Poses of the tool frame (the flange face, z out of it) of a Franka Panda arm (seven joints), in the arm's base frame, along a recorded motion.
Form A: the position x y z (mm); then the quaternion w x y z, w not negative.
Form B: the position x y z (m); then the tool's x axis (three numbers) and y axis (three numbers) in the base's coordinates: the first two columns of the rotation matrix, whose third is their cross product. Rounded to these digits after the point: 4 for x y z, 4 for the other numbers.
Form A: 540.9 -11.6 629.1 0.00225 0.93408 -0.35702 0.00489
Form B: 0.5409 -0.0116 0.6291 0.7450 -0.6670 0.0107 -0.6670 -0.7451 0.0007
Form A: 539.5 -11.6 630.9 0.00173 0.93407 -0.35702 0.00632
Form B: 0.5395 -0.0116 0.6309 0.7450 -0.6669 0.0130 -0.6670 -0.7451 -0.0013
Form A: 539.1 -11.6 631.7 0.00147 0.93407 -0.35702 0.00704
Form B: 0.5391 -0.0116 0.6317 0.7450 -0.6669 0.0142 -0.6670 -0.7451 -0.0023
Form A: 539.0 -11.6 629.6 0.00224 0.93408 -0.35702 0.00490
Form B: 0.5390 -0.0116 0.6296 0.7450 -0.6670 0.0108 -0.6670 -0.7451 0.0007
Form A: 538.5 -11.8 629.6 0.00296 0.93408 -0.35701 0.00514
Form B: 0.5385 -0.0118 0.6296 0.7450 -0.6669 0.0117 -0.6670 -0.7451 0.0019
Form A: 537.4 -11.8 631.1 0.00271 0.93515 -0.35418 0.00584
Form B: 0.5374 -0.0118 0.6311 0.7490 -0.6624 0.0128 -0.6625 -0.7491 0.0009
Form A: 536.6 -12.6 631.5 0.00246 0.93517 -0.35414 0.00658
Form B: 0.5366 -0.0126 0.6315 0.7491 -0.6623 0.0140 -0.6624 -0.7492 -0.0001
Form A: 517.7 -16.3 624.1 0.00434 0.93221 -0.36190 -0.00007
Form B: 0.5177 -0.0163 0.6241 0.7381 -0.6747 0.0030 -0.6747 -0.7380 0.0081
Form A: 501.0 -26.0 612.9 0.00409 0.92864 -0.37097 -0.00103
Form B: 0.5010 -0.0260 0.6129 0.7248 -0.6890 0.0011 -0.6890 -0.7247 0.0084
